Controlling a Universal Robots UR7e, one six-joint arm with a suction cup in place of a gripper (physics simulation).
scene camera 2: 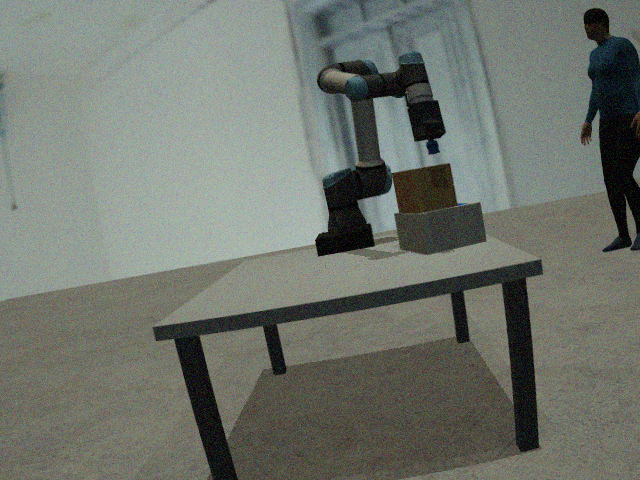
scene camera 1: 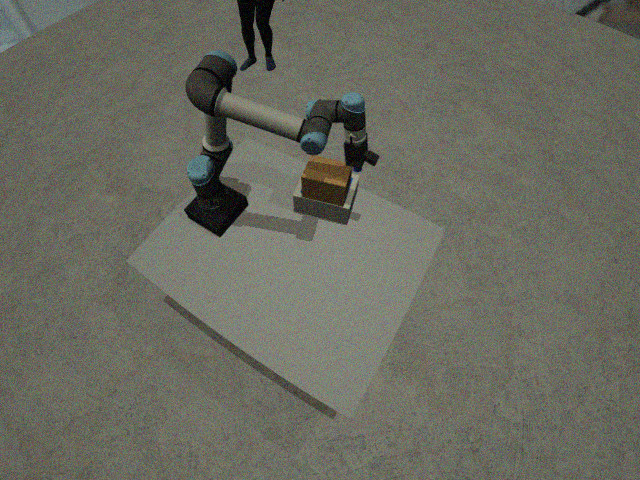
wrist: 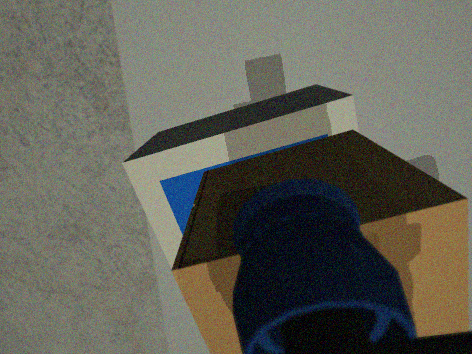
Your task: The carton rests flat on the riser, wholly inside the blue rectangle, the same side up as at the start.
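Observation:
My suction cup (wrist: pixel 301 248) carries nothing. It is 16 cm from the middle of a brown carton (scene camera 1: pixel 326 180), and I find that carton in the wrist view too (wrist: pixel 410 217). There is also a riser (scene camera 2: pixel 431 232), which I can see again in scene camera 1 (scene camera 1: pixel 315 208) and in the wrist view (wrist: pixel 166 171).

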